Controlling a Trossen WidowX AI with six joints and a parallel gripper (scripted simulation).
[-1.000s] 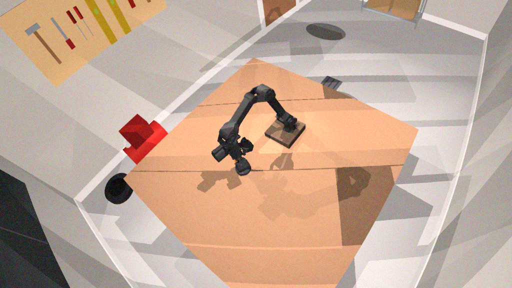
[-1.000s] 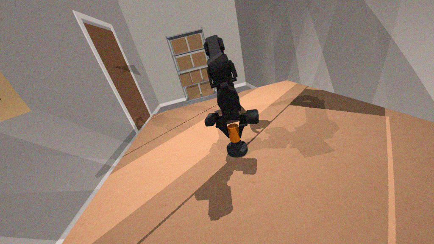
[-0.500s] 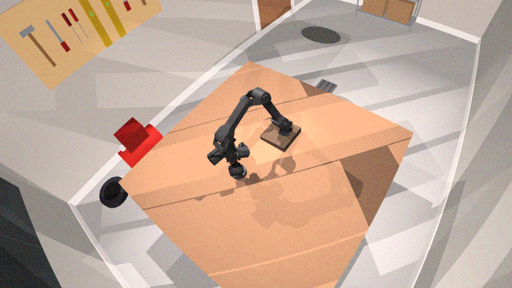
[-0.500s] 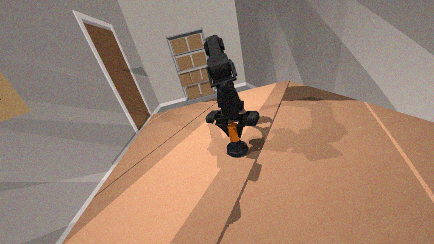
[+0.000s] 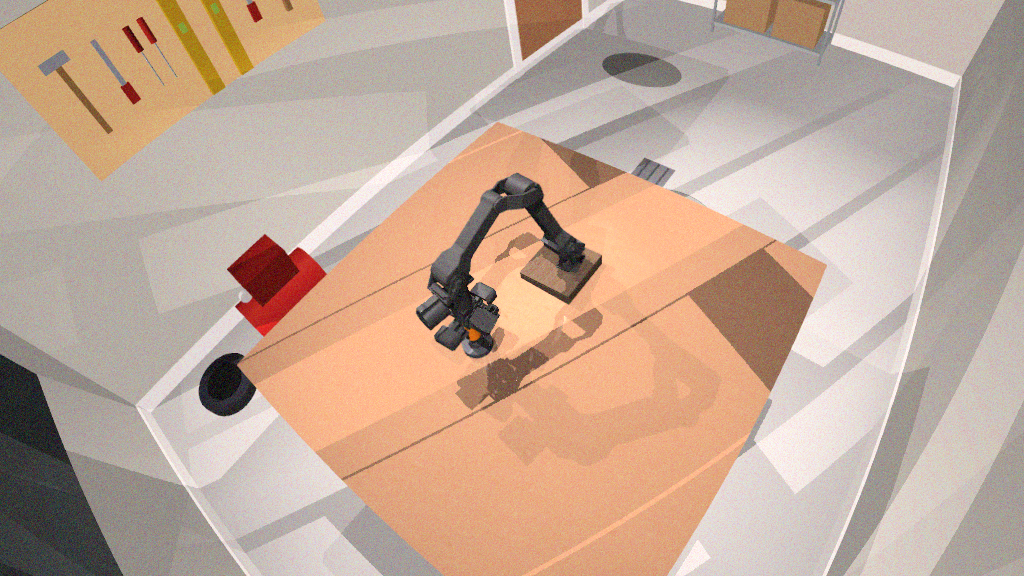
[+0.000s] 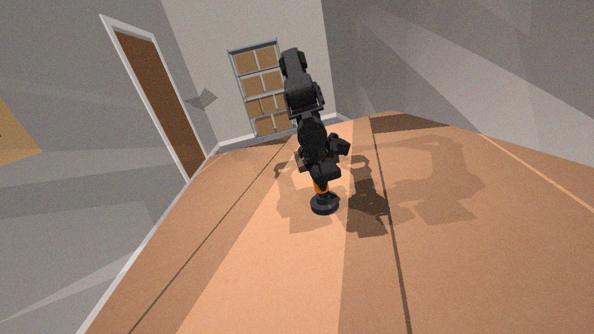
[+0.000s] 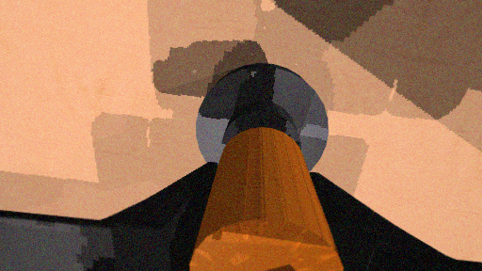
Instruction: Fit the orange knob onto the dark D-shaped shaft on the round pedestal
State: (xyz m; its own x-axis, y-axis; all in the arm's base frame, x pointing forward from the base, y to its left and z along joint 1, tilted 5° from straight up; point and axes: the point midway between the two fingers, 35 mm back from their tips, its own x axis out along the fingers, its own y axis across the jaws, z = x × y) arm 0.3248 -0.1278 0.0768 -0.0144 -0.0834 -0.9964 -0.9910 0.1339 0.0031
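The orange knob lies 20 mm above my gripper tip. Round my gripper tip: dark round pedestal 40 mm below.
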